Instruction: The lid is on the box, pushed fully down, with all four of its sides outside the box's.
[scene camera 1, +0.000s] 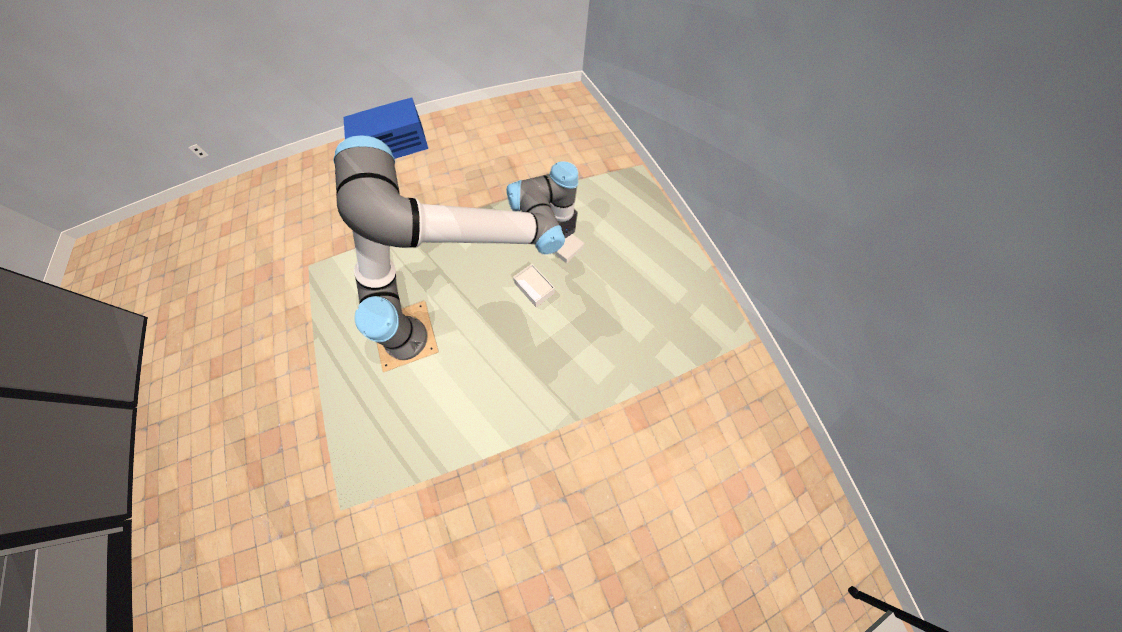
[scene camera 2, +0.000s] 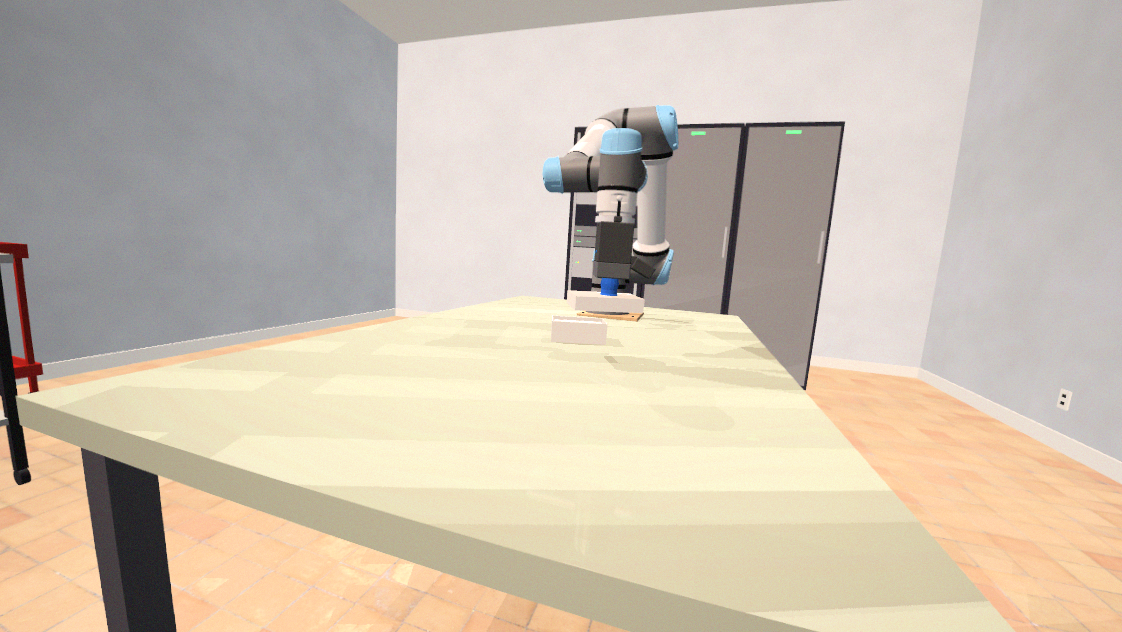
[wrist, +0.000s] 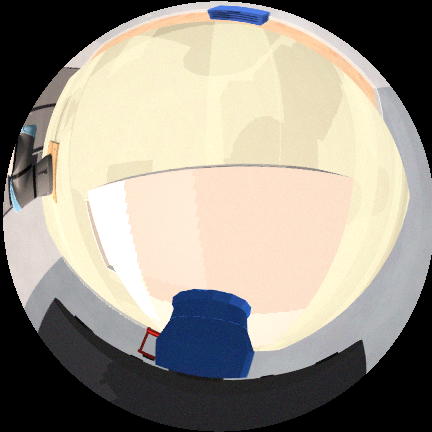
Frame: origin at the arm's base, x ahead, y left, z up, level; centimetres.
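Where they show: hand, its tool point: (scene camera 2: 608, 301) (wrist: 213, 290); arm's base, origin of its link: (scene camera 1: 406, 338) (scene camera 2: 607, 312) (wrist: 49, 173).
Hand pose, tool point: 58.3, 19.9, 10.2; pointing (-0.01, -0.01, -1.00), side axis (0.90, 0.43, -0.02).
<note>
Each offset is from my tool point to the top centre of the thing, as dx, dy, dz. Level surfaces: height alone.
The pale lid {+0.7, -0.6, +1.3} (scene camera 1: 570, 248) (scene camera 2: 604, 303) (wrist: 240, 230) hangs roughly level under my suction cup (scene camera 2: 609, 287) (wrist: 212, 299), clear of the table. The cup is blue and touches the lid's top face; in scene camera 1 the arm hides the cup. The pale box {-11.3, -10.7, -6.3} (scene camera 1: 533, 284) (scene camera 2: 578, 331) stands upright on the table with its open side up. In scene camera 1 the lid shows up and to the right of the box, apart from it. In scene camera 2 the lid shows higher than the box. In the wrist view the lid hides most of the box.
The table {dz -11.1} (scene camera 1: 471, 400) (scene camera 2: 549, 471) bears the arm's wooden base plate (scene camera 1: 392, 362). A blue cabinet (scene camera 1: 380, 121) (wrist: 239, 15) stands by a wall. Tall grey cabinets (scene camera 1: 70, 353) (scene camera 2: 789, 235) stand beyond the arm's base. A red-framed cart (scene camera 2: 25, 314) is at the left in scene camera 2.
</note>
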